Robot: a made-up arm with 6 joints. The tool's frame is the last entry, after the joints. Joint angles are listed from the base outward. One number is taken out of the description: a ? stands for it. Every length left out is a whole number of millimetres.
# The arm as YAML. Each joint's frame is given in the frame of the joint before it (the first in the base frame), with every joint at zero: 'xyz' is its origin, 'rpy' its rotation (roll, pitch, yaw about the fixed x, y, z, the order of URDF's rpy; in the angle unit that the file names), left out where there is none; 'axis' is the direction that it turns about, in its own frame. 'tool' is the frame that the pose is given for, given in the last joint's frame.
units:
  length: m
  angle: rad
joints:
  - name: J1
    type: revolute
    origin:
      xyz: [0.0, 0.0, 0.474]
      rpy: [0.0, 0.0, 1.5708]
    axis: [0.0, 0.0, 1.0]
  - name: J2
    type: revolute
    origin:
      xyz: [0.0, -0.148, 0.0]
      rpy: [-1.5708, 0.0, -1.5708]
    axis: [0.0, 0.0, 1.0]
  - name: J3
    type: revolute
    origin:
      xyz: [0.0, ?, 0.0]
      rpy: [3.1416, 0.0, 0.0]
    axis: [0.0, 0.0, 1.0]
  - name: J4
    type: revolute
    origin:
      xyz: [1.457, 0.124, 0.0]
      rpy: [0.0, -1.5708, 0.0]
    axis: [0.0, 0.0, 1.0]
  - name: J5
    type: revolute
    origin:
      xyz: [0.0, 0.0, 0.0]
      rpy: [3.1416, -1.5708, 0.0]
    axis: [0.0, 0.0, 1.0]
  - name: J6
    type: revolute
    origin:
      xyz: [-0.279, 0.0, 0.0]
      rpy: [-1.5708, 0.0, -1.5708]
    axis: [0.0, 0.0, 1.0]
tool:
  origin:
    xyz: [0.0, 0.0, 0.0]
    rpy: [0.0, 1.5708, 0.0]
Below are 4 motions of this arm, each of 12 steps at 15 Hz.
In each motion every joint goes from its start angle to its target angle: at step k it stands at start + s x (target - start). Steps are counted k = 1, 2, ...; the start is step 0. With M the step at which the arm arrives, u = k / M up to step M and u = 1 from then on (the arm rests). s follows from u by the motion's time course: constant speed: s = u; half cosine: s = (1 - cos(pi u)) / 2; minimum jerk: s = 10 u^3 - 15 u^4 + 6 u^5.
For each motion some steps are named. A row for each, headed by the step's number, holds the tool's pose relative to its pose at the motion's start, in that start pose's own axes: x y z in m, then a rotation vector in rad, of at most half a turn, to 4 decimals.
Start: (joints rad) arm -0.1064 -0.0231 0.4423 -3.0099 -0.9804 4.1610
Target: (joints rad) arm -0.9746 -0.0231 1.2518 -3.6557 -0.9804 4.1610
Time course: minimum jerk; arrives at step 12
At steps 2, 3, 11, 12:
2: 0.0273 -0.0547 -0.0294 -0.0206 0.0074 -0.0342
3: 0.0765 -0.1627 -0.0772 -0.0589 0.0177 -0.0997
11: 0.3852 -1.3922 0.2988 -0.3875 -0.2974 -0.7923
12: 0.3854 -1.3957 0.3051 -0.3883 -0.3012 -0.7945

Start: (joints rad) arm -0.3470 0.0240 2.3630 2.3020 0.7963 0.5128
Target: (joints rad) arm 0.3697 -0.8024 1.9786 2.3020 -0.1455 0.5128
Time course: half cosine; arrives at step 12
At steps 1, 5, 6, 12:
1: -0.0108 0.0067 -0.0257 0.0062 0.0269 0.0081
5: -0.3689 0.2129 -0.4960 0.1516 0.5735 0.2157
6: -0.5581 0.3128 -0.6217 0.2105 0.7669 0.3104
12: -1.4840 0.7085 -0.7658 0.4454 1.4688 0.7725

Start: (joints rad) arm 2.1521 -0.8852 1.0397 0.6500 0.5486 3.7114
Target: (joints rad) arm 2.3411 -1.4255 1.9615 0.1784 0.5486 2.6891
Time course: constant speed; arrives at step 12
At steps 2, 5, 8, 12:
2: 0.0521 0.4641 -0.1241 0.1810 0.0834 0.2531
5: -0.0782 1.1451 -0.3401 0.4379 0.3116 0.5907
8: -0.4380 1.7281 -0.5804 0.6504 0.6569 0.8502
12: -1.1802 2.2249 -0.9168 0.8099 1.2663 1.0108

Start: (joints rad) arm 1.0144 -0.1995 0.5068 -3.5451 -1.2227 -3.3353
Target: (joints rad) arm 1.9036 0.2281 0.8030 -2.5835 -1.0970 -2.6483
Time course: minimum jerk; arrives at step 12
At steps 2, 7, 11, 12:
2: -0.0193 0.0273 -0.0269 -0.0098 0.0211 0.0164
7: -0.3808 0.7007 -0.2885 -0.1250 0.1905 0.4146
11: -0.5611 1.1721 -0.2090 -0.1586 0.0892 0.6536
12: -0.5634 1.1792 -0.2064 -0.1591 0.0865 0.6568

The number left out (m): -0.646
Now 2 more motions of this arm.
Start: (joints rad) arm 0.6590 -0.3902 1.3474 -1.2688 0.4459 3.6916
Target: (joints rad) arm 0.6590 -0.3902 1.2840 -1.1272 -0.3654 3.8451
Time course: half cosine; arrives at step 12
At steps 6, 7, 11, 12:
6: -0.0268 -0.0219 0.1347 -0.1521 -0.3530 -0.2210
7: -0.0415 -0.0239 0.1687 -0.1901 -0.4447 -0.2786
11: -0.0958 -0.0207 0.2552 -0.2881 -0.6965 -0.4375
12: -0.0989 -0.0203 0.2590 -0.2925 -0.7087 -0.4452

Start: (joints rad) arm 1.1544 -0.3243 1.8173 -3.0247 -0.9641 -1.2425
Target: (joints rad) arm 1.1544 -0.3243 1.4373 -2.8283 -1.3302 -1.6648
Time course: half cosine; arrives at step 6
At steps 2, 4, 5, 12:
2: -0.1106 0.0696 0.0551 0.0908 -0.0475 -0.0108
4: -0.3553 0.1762 0.1564 0.2982 -0.1538 -0.0202
5: -0.4514 0.2036 0.1896 0.3829 -0.1948 -0.0188
12: -0.4873 0.2121 0.2011 0.4151 -0.2100 -0.0175

